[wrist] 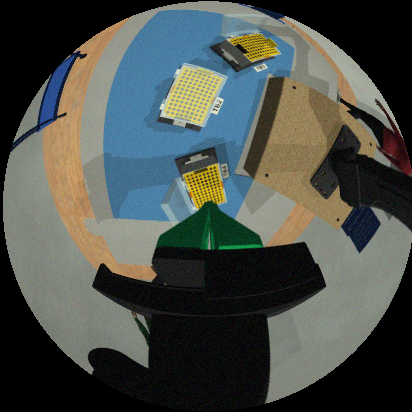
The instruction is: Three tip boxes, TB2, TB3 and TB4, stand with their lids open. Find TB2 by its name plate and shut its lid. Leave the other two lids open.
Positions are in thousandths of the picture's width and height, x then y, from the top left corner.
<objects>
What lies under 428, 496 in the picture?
A clear lid.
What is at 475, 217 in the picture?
A clear lid.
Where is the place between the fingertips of my gripper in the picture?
At 506, 501
</objects>
